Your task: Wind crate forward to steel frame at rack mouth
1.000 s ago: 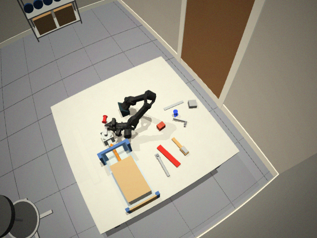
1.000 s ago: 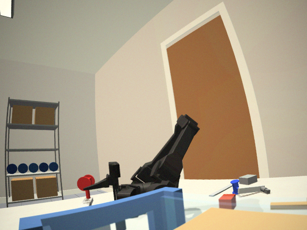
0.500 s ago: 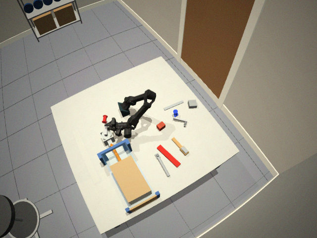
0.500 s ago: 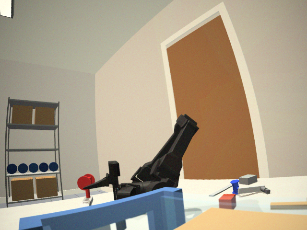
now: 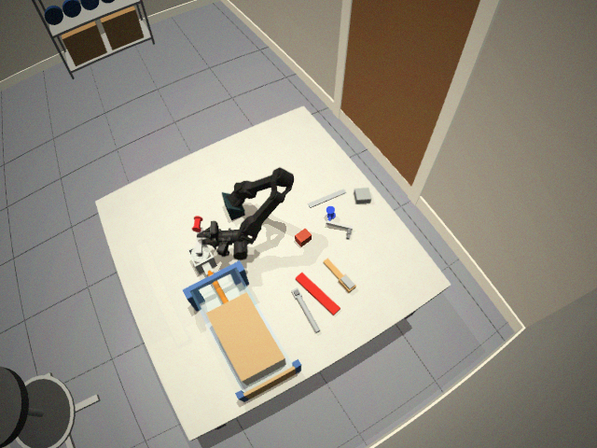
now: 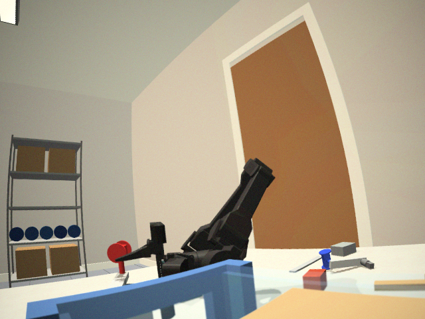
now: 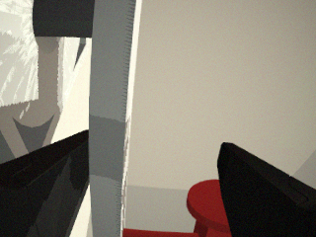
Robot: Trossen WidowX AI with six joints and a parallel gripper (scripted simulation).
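Now: the red grip 40 mm behind my gripper tip, 30 mm to the left of it and 20 mm above it. Round my gripper tip: red bar: 440 mm ahead, 320 mm to the left, 120 mm below; wooden brush: 450 mm to the left, 430 mm ahead, 110 mm below; winch: 100 mm below, 30 mm to the right, 30 mm ahead.
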